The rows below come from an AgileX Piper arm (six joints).
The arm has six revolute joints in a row. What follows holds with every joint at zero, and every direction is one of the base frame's. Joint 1 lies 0.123 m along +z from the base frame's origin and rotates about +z. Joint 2 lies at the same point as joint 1 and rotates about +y. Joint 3 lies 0.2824 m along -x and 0.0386 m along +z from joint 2 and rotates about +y. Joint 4 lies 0.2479 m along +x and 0.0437 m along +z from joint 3 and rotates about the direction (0.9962, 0, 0.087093). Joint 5 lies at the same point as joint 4 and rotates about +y. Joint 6 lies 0.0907 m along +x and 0.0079 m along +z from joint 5 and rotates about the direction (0.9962, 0, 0.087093). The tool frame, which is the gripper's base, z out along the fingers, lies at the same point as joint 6; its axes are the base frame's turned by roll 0, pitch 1.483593 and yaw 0 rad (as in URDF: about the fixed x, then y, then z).
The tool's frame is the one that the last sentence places.
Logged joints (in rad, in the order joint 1, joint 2, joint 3, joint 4, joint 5, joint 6), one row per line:
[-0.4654 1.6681 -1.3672 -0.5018 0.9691 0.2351]
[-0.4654 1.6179 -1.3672 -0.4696 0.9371 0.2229]
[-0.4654 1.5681 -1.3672 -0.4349 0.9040 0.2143]
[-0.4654 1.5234 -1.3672 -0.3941 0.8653 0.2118]
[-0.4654 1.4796 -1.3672 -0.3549 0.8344 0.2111]
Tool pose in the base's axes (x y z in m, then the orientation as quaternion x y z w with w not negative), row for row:
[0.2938 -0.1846 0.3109 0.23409 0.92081 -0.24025 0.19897]
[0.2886 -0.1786 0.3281 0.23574 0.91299 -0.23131 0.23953]
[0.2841 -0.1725 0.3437 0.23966 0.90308 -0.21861 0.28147]
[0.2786 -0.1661 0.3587 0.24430 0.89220 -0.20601 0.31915]
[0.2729 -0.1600 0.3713 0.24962 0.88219 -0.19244 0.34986]
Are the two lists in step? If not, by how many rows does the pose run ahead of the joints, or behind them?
The pose runs 1 row ahead of the joints: the pose in row i belongs to the joints in row i + 1.
